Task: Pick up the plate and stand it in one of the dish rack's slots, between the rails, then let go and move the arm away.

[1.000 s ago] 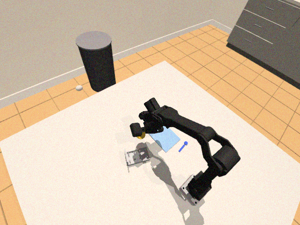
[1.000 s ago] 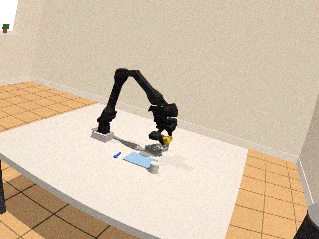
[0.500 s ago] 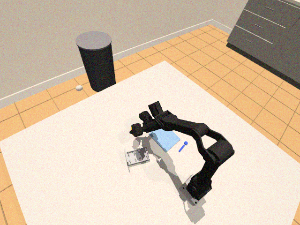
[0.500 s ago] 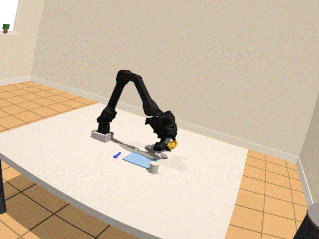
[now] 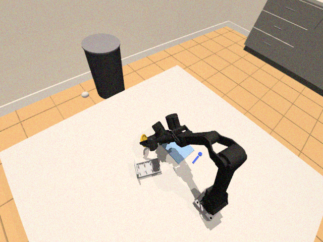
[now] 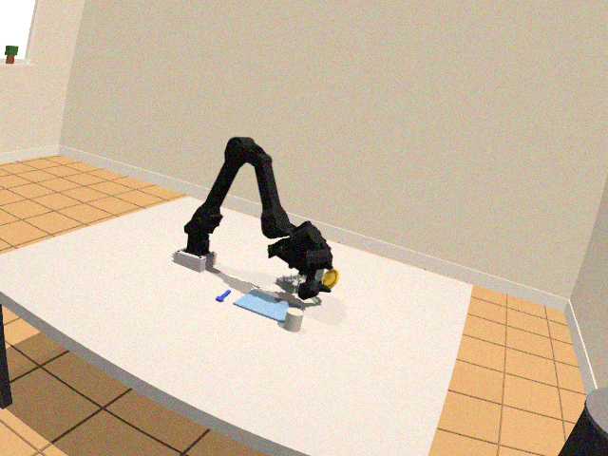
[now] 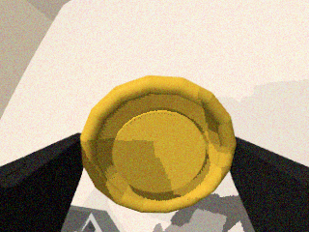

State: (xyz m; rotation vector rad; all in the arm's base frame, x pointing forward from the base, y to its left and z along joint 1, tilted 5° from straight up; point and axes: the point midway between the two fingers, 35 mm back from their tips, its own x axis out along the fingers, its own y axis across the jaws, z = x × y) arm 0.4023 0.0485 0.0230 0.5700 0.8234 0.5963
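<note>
The grey dish rack lies 11 cm behind my gripper tip, 5 cm to the left of it and 5 cm below it. From my gripper tip the other things lie so: white cup (23 cm to the right, 5 cm below, 1 cm behind); then yellow plate (1 cm to the right); then light blue mat (16 cm to the right, 12 cm behind, 7 cm below).
</note>
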